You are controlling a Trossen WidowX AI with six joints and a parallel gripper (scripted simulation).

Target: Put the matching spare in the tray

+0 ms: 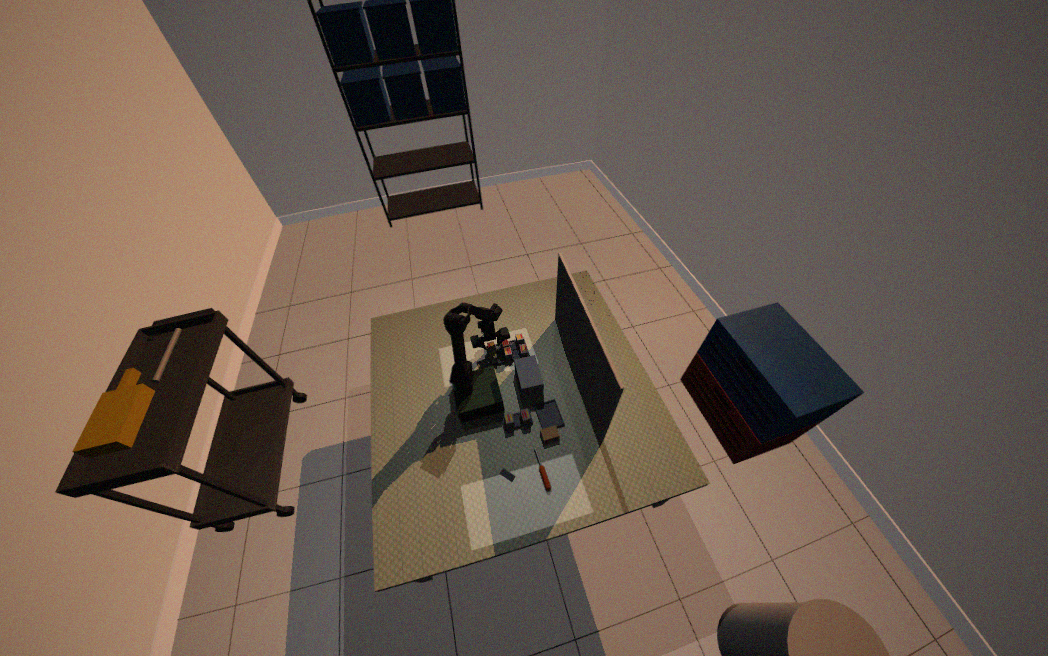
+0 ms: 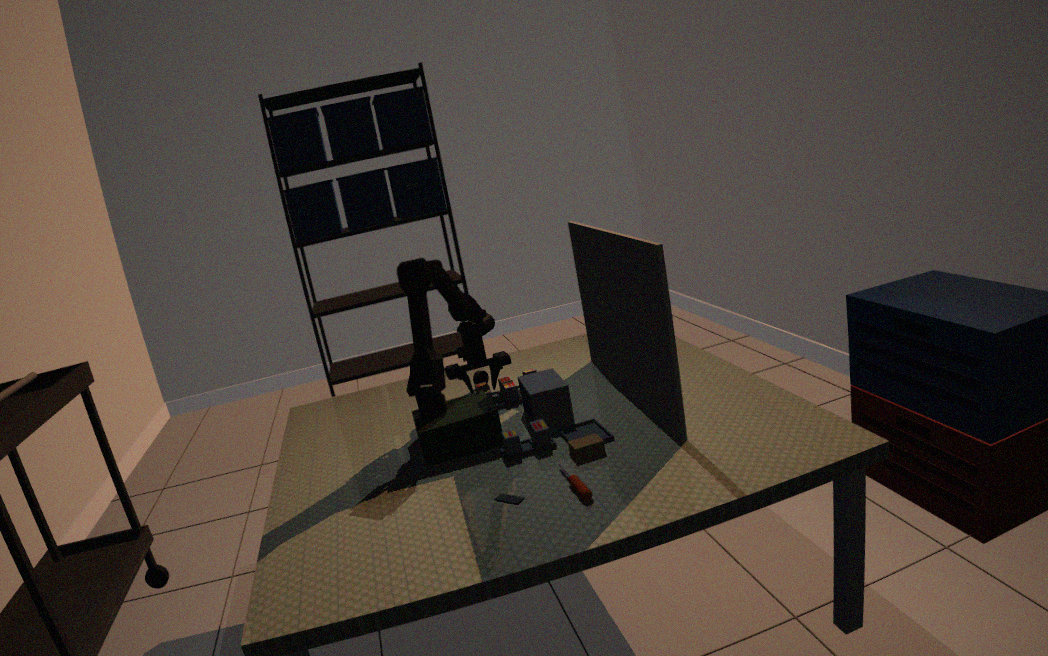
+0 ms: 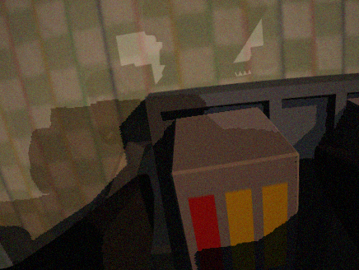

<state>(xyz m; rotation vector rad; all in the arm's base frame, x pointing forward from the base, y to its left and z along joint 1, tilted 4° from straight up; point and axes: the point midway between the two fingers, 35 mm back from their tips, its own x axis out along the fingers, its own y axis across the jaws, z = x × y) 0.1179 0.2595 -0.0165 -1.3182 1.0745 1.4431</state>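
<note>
Now: the spare block 10 mm to the right of my gripper tip and 10 mm above it. The rest, counted from my gripper tip: grey tray (380 mm to the right, 240 mm ahead, 20 mm below); grey mounted unit (200 mm to the right, 170 mm ahead, 20 mm above); dark slotted frame (80 mm ahead, 20 mm to the right, 20 mm below).
</note>
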